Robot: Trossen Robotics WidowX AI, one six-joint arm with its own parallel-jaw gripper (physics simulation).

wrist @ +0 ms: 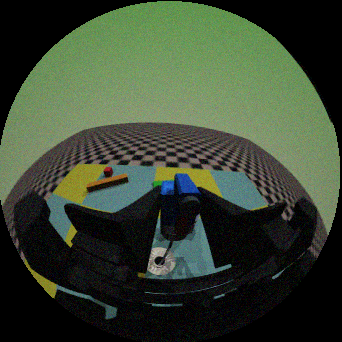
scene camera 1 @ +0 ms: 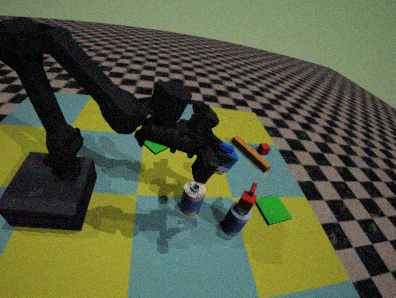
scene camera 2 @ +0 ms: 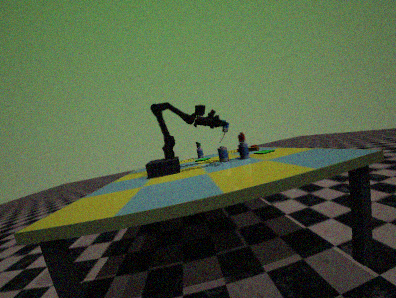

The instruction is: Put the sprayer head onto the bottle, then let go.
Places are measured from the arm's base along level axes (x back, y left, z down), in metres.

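Pixels of known places: gripper, fingertip midpoint: [wrist: 178, 189] [scene camera 1: 231, 154] [scene camera 2: 226, 123]; arm's base at its link origin: [scene camera 1: 67, 172] [scene camera 2: 169, 158].
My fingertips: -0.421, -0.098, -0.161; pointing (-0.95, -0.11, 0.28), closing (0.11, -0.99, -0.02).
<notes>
For each thing: its middle in the pictures, then the offset to it from my fingertips, as dx, dy, dz. "pt": a spot on its surface instead.
- open bottle at the middle of its body: [wrist: 159, 261] [scene camera 1: 192, 197] [scene camera 2: 223, 153] +0.056, +0.023, +0.198
- blue sprayer head at a spot on its surface: [wrist: 186, 184] [scene camera 1: 225, 144] pt +0.023, +0.003, -0.029
- thin dip tube at a spot on its surface: [wrist: 167, 248] [scene camera 2: 222, 137] pt +0.040, +0.009, +0.086
- red sprayer head at a spot on its surface: [scene camera 1: 246, 200] pt -0.049, -0.070, +0.094
- green tile at the middle of its body: [scene camera 1: 272, 209] -0.239, -0.018, +0.246
- orange bar at the middle of its body: [scene camera 1: 250, 153] [wrist: 106, 182] -0.265, +0.267, +0.235
- red cube at the middle of its body: [scene camera 1: 263, 149] [wrist: 107, 171] -0.348, +0.291, +0.231
The open bottle [scene camera 1: 192, 198] [scene camera 2: 223, 154] [wrist: 167, 269], white at the top and blue below, stands upright on the table with a dark hole in its top. My gripper [scene camera 1: 215, 160] [scene camera 2: 223, 123] [wrist: 178, 189] is shut on the blue sprayer head [scene camera 1: 228, 154] [scene camera 2: 226, 128] [wrist: 186, 184] and holds it above the bottle. The thin dip tube [scene camera 2: 223, 136] [wrist: 167, 248] hangs from the head. In the wrist view its lower end lines up with the hole; in scene camera 2 it ends slightly above the bottle's top. The far finger is mostly hidden in scene camera 1.
A bottle [scene camera 1: 236, 220] [scene camera 2: 243, 151] with a red sprayer head [scene camera 1: 246, 200] stands beside the open bottle, near a green tile [scene camera 1: 273, 209]. An orange bar [scene camera 1: 251, 153] [wrist: 107, 183] and a red cube [scene camera 1: 264, 148] [wrist: 108, 171] lie farther off. Another bottle [scene camera 2: 199, 152] stands behind.
</notes>
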